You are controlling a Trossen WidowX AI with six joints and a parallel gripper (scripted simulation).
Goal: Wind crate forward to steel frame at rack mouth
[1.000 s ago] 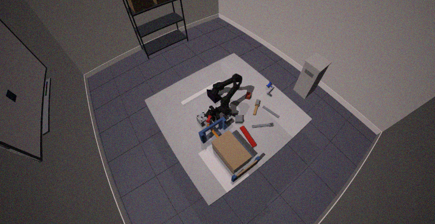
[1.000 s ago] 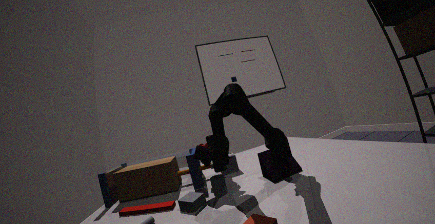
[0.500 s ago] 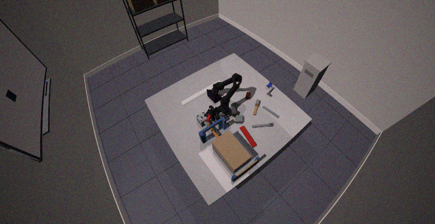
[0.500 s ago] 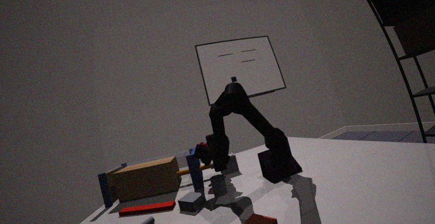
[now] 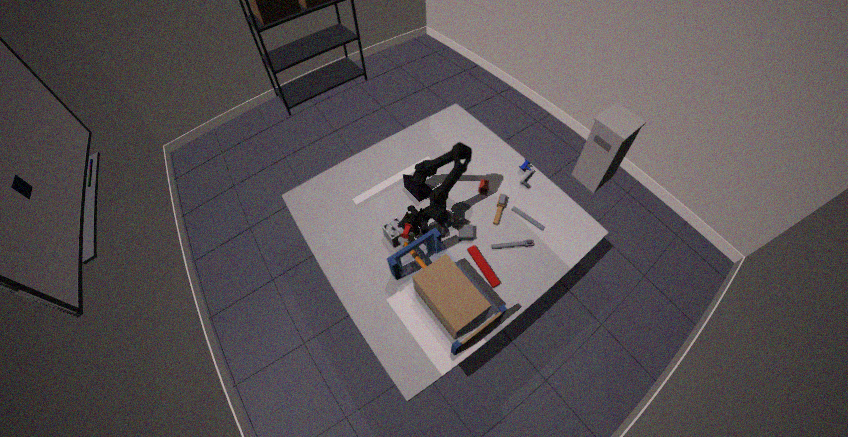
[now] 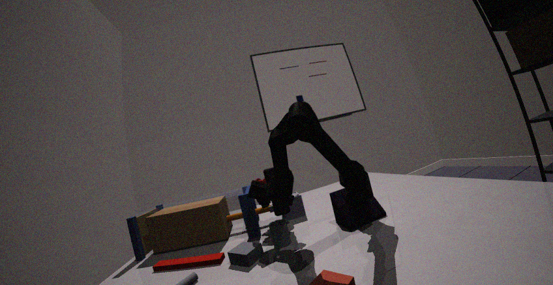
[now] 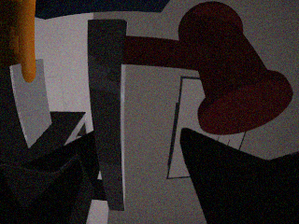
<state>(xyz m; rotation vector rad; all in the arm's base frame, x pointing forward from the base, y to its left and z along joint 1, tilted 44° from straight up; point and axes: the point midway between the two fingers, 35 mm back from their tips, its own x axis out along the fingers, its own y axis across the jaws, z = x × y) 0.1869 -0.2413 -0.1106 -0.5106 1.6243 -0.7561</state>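
Now: the grey winch 6 cm behind my gripper tip and 11 cm below it. Also, from my gripper tip: grey block: 19 cm ahead, 26 cm to the left, 12 cm below; then blue frame: 11 cm ahead, 1 cm to the right, 3 cm below; then winch handle with red knob: 1 cm ahead, 1 cm to the left, 1 cm below.
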